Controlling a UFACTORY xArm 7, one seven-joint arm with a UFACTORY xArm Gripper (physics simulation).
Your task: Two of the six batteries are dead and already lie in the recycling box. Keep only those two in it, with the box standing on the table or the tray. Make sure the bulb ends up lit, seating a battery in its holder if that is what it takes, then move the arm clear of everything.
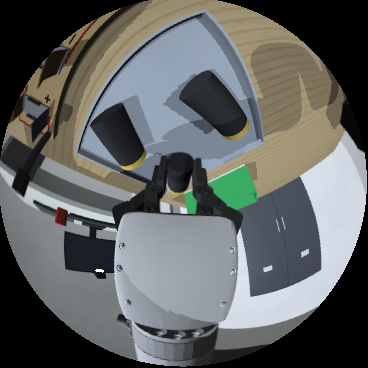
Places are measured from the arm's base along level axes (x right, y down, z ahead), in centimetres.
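Pixels of known places: gripper, fingertip midpoint: (180, 164).
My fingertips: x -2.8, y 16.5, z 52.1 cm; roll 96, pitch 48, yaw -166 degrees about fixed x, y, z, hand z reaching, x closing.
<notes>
Behind a point stands the place of what it marks.
My gripper (180, 164) @(y 16.5, x -2.8, z 52.1 cm) is shut on a black battery (179, 172) @(y 14.7, x -2.1, z 51.9 cm) with a gold end, at the tray's near edge. Two more black batteries with gold ends lie in the blue-grey tray (170, 60) @(y 18.1, x 6.9, z 45.3 cm): a left one (118, 135) @(y 14.9, x 5.7, z 52.1 cm) and a right one (214, 104) @(y 14.7, x 2.7, z 45.0 cm). The green recycling box (230, 189) @(y 14.6, x -13.4, z 48.6 cm) is just right of and beyond the fingers; its inside is hidden from this angle. Parts of the battery holder board show at the upper left, with one metal holder clip (36, 109) and another clip (56, 61). The bulb cannot be made out.
The wooden table (280, 65) surrounds the tray, and arm shadows fall on it at the right. A dark slender part (31, 162) sticks out at the left below the holder board. A dark grey cabinet (282, 240) and a monitor (89, 251) are in the background.
</notes>
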